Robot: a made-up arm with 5 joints.
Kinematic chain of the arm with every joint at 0, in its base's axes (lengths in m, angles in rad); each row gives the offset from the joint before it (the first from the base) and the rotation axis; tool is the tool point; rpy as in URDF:
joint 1: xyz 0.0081 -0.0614 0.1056 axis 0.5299 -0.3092 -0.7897
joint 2: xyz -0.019 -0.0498 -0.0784 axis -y
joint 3: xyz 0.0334 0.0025 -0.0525 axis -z
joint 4: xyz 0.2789 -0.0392 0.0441 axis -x
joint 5: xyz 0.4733 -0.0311 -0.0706 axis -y
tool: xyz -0.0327 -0.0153 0.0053 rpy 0 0 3.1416
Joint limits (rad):
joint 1: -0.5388..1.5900
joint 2: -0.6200..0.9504
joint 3: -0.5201..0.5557
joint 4: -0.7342..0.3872
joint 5: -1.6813..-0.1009
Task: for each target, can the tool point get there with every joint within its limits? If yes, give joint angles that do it. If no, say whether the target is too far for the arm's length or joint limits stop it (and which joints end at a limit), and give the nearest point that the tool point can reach.
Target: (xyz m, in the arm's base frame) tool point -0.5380 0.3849 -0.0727
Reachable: no: joint limits stop it (at a limit: joint 1, joint 2, joint 3, joint 4) | nearest point -0.4999 -0.5528 -0.1017 | short by 0.939 m
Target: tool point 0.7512 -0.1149 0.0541
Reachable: yes | joints 0.0586 0.1214 -0.1039 -0.5829 -0.4103
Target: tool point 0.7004 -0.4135 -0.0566
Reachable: yes | joints 0.5037 -0.1131 -0.0296 -0.0402 -1.3420
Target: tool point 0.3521 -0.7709 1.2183
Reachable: no: too far | nearest point 0.2339 -0.4722 0.6607 | short by 0.644 m
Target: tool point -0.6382 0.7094 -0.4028
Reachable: no: too far | nearest point 0.2645 0.2031 -0.5772 | short by 1.050 m
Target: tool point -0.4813 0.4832 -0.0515
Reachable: no: joint limits stop it (at a limit: joint 1, joint 2, joint 3, joint 4, joint 5) | nearest point 0.3263 0.4831 0.3401 | short by 0.898 m
